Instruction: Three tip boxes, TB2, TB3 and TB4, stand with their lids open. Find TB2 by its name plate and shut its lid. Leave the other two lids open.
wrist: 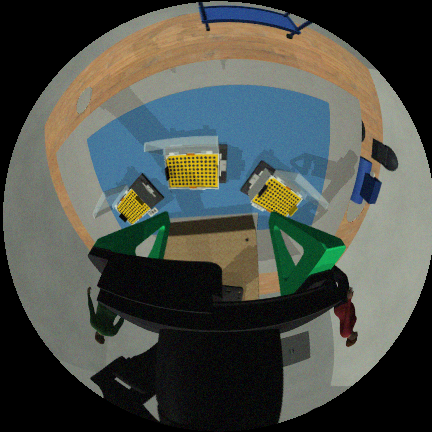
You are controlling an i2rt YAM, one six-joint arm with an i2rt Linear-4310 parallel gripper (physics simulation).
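Places are measured from the arm's base along level axes (x ahead, y left, z up), in millimetres.
Pixels of known places: gripper, fingertip midpoint: point(218, 216).
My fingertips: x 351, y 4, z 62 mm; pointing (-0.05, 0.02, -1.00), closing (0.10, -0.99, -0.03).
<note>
Ahead of a thing's pixels: the offset from my fingertips to its top centre. "spot": to the spot under its first point. Level surfaces: height alone.
TB2 @[dx -36, dy +63, dz -181 mm] point(193, 171) is the middle tip box, with a yellow perforated top. Its clear lid @[spot: dx +42, dy +62, dz -111 mm] point(182, 143) stands open on the box's upper side in the view; its name plate cannot be read here. TB4 @[dx -158, dy +253, dz -181 mm] point(132, 206) is at the left, its clear lid point(107, 201) open on the outer side; a small white plate @[spot: dx -212, dy +206, dz -253 mm] point(153, 212) by it is too small to read. TB3 @[dx -83, dy -152, dz -181 mm] point(276, 196) is at the right, its clear lid point(311, 191) open. My gripper point(218, 216) is open and empty; its green fingertips show below TB2, between TB4 and TB3 in the view.
The boxes stand on a blue mat @[dz -255 mm] point(280, 115) on a wood-edged table point(150, 42). A brown board point(212, 250) shows between and behind my fingers. A blue-framed object point(245, 15) is beyond the far edge, and a blue chair point(361, 180) is at the right edge.
</note>
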